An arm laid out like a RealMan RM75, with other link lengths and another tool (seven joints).
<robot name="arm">
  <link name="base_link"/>
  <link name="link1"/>
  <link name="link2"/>
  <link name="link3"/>
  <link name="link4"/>
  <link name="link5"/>
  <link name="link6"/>
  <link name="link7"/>
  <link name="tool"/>
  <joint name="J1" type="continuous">
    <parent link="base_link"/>
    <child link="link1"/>
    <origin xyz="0 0 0.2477" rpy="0 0 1.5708"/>
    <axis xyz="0 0 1"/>
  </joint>
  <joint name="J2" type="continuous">
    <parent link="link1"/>
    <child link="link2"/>
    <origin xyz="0 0 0" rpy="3.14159 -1.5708 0"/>
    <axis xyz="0 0 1"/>
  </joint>
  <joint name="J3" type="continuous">
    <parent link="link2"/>
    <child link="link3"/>
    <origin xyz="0.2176 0 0" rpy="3.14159 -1.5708 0"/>
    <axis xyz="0 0 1"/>
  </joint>
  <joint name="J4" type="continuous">
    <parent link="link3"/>
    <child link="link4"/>
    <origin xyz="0 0 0" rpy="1.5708 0 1.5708"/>
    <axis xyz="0 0 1"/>
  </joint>
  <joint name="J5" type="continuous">
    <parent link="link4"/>
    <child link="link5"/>
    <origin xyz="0 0.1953 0" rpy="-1.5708 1.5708 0"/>
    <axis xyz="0 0 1"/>
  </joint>
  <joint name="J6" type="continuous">
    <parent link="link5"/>
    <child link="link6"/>
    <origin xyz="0 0 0" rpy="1.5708 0 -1.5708"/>
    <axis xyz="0 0 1"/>
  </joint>
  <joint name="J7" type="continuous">
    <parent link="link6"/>
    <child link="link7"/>
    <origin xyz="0 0.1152 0" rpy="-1.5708 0 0"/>
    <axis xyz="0 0 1"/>
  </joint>
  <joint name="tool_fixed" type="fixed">
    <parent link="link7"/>
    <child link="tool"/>
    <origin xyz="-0.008 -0.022 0.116" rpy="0 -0.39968 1.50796"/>
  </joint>
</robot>
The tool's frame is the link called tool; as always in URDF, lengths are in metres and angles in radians. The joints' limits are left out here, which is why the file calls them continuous.
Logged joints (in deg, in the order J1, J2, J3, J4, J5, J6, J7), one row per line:
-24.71 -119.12 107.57 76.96 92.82 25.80 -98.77
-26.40 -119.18 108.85 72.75 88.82 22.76 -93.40
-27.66 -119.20 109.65 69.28 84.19 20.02 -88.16
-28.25 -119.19 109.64 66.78 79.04 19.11 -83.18
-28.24 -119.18 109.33 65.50 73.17 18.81 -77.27
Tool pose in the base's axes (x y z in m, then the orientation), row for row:
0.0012 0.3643 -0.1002 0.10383 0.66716 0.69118 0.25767
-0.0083 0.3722 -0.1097 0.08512 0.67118 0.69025 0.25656
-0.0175 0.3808 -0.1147 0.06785 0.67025 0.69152 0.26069
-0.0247 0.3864 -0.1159 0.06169 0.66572 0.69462 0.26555
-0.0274 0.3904 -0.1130 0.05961 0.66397 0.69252 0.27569
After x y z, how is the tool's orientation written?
As a quaternion, w x y z.
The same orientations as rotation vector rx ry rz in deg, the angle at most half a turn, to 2 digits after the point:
112.75 116.80 43.54
114.67 117.93 43.83
115.70 119.37 45.00
115.34 120.35 46.01
115.18 120.13 47.82

